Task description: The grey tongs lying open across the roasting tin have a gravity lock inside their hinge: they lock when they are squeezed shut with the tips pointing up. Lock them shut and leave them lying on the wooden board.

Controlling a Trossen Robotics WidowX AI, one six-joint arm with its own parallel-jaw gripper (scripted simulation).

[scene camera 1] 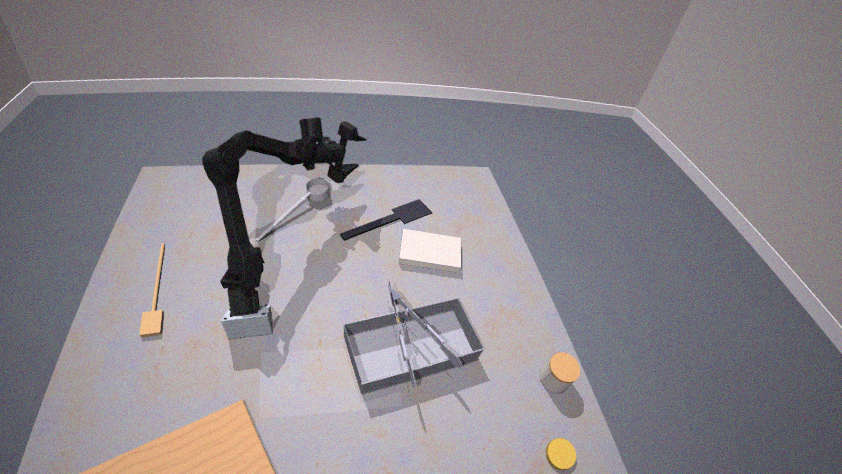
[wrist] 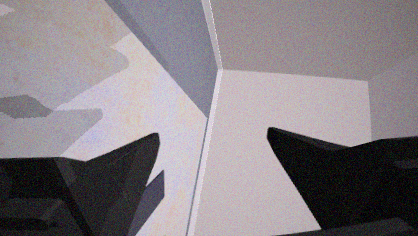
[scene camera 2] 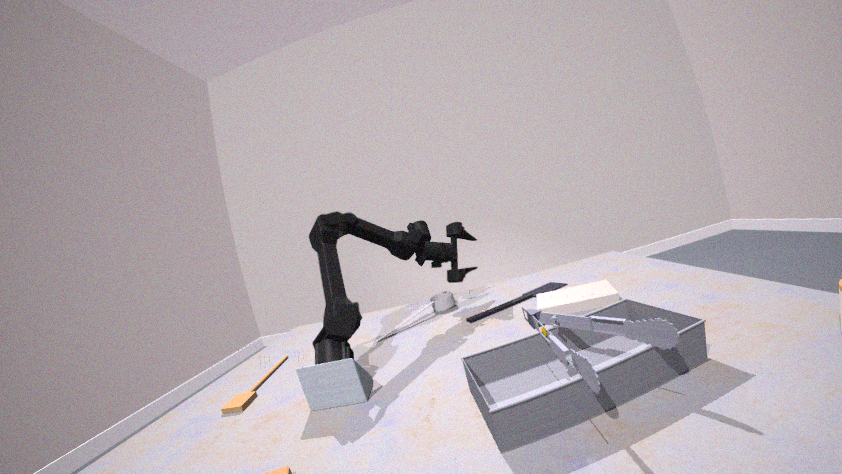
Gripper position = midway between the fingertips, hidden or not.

Observation:
My gripper [scene camera 1: 361,152] is open and holds nothing. Further things: a capped jar [scene camera 1: 562,370] and a white block [scene camera 1: 428,250].
The white block also shows in scene camera 2 [scene camera 2: 586,297]. My gripper is seen too in the wrist view [wrist: 214,135] and in scene camera 2 [scene camera 2: 476,253]. The wrist view does not show the capped jar: it is out of frame. The wrist view does not show the white block: it is out of frame.

